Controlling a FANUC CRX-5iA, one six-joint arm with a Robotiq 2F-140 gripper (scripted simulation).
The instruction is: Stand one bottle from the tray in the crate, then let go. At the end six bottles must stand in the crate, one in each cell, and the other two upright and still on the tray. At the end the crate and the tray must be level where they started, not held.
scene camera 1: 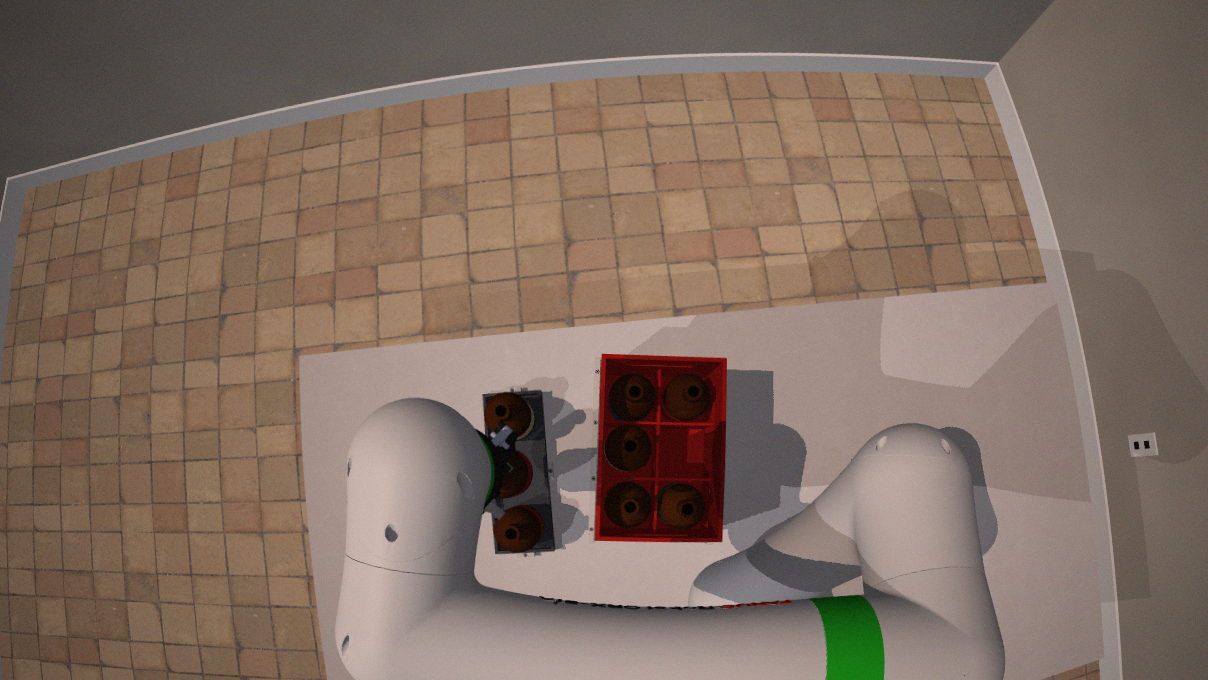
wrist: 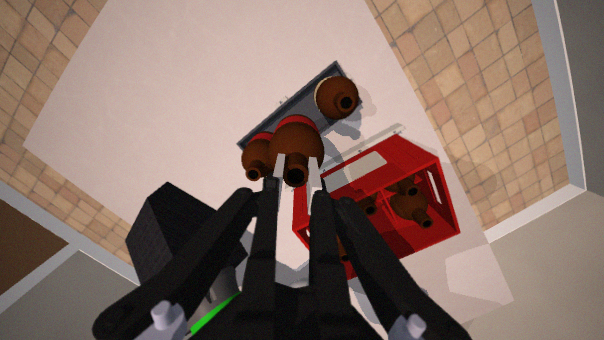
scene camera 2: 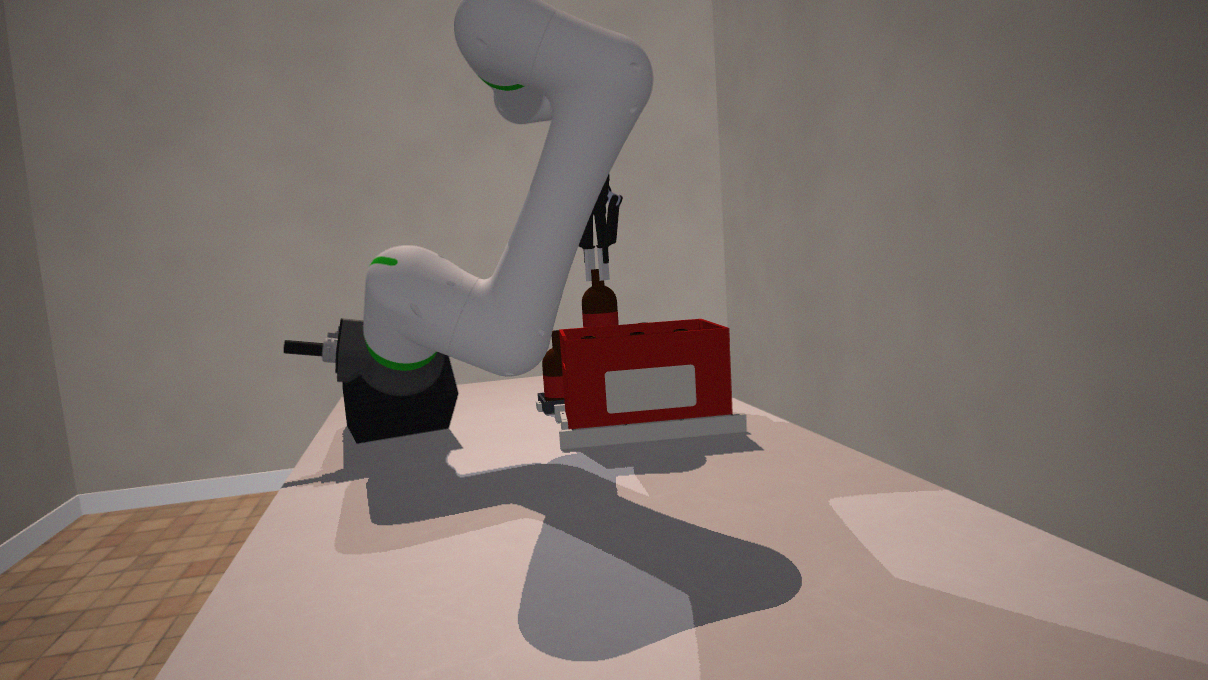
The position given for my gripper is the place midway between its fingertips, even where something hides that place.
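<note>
I see my gripper [scene camera 2: 597,280], which shows in scene camera 1 as well, my gripper [scene camera 1: 495,472], and again in the wrist view as the gripper [wrist: 295,166]. There is also a red crate [scene camera 1: 696,456], and the wrist view gives me the same red crate [wrist: 395,158].
</note>
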